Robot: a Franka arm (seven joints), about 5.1 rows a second.
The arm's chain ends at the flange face. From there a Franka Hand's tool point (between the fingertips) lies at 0.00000 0.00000 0.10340 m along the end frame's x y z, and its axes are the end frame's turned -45 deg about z.
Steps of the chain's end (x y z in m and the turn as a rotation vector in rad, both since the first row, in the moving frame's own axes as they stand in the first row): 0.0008 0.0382 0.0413 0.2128 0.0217 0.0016; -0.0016 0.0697 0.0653 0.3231 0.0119 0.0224; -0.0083 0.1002 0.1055 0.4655 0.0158 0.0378; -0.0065 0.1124 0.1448 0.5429 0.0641 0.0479; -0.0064 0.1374 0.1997 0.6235 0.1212 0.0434
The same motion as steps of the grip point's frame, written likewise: -0.0094 0.0137 0.0389 0.1351 0.1658 0.0016; -0.0261 0.0261 0.0599 0.2201 0.2369 0.0224; -0.0422 0.0339 0.0945 0.3180 0.3403 0.0378; -0.0411 0.0426 0.1297 0.3386 0.4292 0.0479; -0.0501 0.0595 0.1795 0.3552 0.5266 0.0434
